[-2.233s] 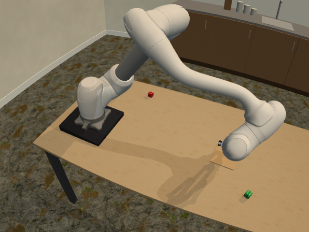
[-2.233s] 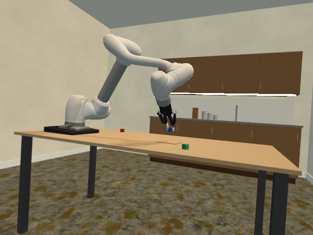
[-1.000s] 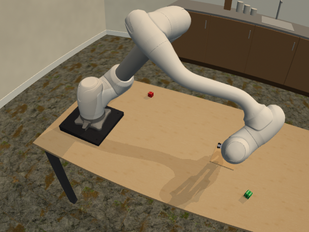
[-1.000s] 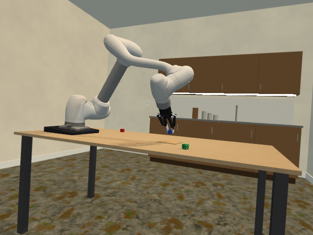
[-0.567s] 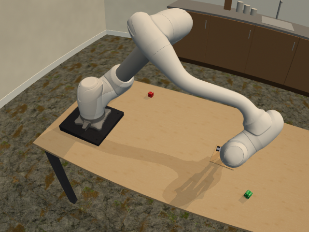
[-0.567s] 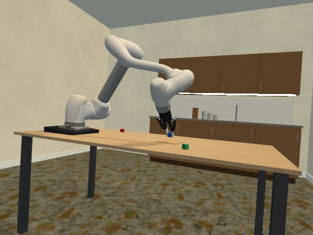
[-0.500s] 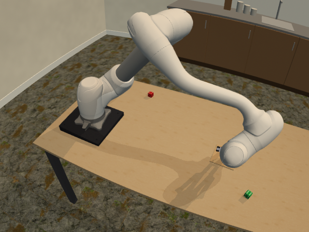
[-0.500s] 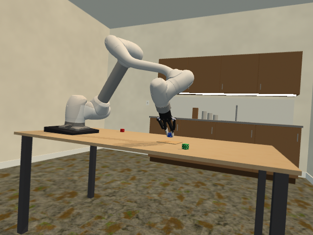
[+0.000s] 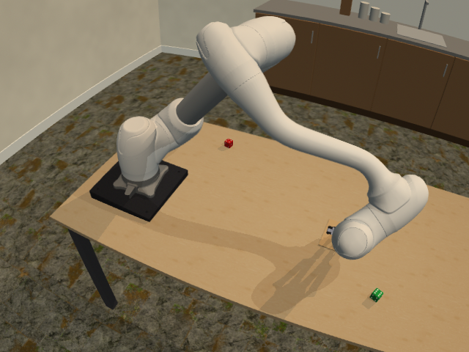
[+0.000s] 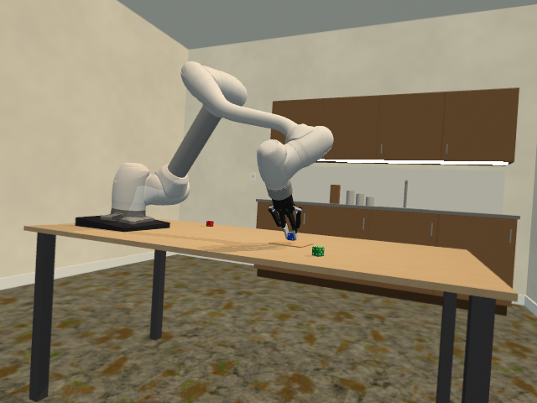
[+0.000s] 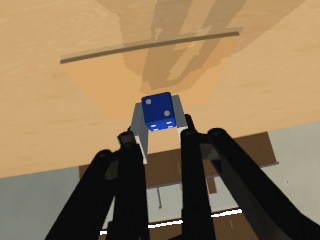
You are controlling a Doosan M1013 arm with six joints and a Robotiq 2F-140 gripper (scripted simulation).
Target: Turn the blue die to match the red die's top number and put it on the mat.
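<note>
The mat is 50 mm below my hand and 20 mm to the left of it. From my hand the other things lie so: green die: 220 mm to the right, 130 mm ahead, 40 mm below; then blue die: 20 mm to the left, 20 mm below; then red die: 540 mm behind, 450 mm to the left, 40 mm below.
</note>
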